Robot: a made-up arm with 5 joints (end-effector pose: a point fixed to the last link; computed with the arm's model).
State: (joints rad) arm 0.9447 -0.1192 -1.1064 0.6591 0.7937
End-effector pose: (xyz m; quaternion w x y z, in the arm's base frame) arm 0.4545 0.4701 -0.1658 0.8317 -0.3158 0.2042 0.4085
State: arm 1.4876 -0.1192 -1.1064 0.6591 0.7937
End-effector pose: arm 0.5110 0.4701 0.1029 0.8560 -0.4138 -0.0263 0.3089
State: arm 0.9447 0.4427 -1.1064 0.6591 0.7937
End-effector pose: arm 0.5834 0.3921 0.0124 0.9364 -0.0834 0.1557 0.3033
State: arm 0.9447 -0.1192 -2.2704 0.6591 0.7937
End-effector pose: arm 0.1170 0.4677 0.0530 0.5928 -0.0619 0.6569 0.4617
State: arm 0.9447 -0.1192 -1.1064 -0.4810 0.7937
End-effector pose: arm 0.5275 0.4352 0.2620 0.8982 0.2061 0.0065 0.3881
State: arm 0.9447 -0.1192 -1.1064 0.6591 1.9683
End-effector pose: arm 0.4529 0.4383 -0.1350 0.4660 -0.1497 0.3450 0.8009
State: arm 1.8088 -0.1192 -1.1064 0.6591 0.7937
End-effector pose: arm 0.4745 0.4701 0.2626 0.8408 -0.4578 -0.1628 0.2388
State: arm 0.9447 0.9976 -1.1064 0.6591 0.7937
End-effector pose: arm 0.6675 0.2115 0.1286 0.9678 0.1527 0.0958 0.1759
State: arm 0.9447 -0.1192 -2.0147 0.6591 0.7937
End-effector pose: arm 0.1653 0.4633 -0.0267 0.6660 -0.1226 0.5716 0.4633
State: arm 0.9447 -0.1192 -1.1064 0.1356 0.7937
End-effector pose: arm 0.4854 0.5172 0.0352 0.8983 -0.0787 0.1179 0.4158
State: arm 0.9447 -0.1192 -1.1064 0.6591 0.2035
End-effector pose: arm 0.4730 0.4792 -0.1767 0.9145 -0.3615 0.1035 0.1490
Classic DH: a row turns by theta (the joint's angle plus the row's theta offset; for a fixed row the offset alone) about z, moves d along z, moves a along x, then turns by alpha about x. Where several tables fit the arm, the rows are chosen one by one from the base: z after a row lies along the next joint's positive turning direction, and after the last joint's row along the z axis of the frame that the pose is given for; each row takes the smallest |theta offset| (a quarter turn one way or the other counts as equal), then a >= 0, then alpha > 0; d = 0 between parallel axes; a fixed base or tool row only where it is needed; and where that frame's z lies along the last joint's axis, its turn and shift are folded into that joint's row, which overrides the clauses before.
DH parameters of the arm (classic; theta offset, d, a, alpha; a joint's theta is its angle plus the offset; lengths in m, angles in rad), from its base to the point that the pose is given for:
base (fixed): 0 0.07 0 1.5708
joint 1: 0 -0.05 0.05 1.5708
joint 2: 0 0.29 0.37 -1.5708
joint 3: -1.5708 -0.04 0.21 1.5708
joint 4: -1.5708 -0.09 0.36 1.5708
joint 5: 0 0 0.04 0
tool (fixed): -1.5708 0.11 0 0

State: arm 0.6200 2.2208 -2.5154 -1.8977 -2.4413
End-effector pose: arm 0.0146 -0.0981 -0.4256 0.4749 -0.0560 -0.7596 -0.4409
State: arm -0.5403 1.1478 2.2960 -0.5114 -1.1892
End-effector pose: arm 0.2461 -0.0346 -0.3585 0.5892 0.0442 -0.7499 -0.2976
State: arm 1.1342 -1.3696 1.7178 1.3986 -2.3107
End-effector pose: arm 0.0959 0.9397 0.0493 0.0546 0.9206 -0.3325 -0.1974
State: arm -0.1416 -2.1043 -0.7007 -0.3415 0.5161
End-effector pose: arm -0.5365 0.2384 -0.1722 0.2693 -0.0668 0.3709 0.8863
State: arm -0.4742 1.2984 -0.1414 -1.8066 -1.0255
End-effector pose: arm -0.0462 -0.4850 -0.1023 0.2040 0.6219 -0.0158 -0.7559
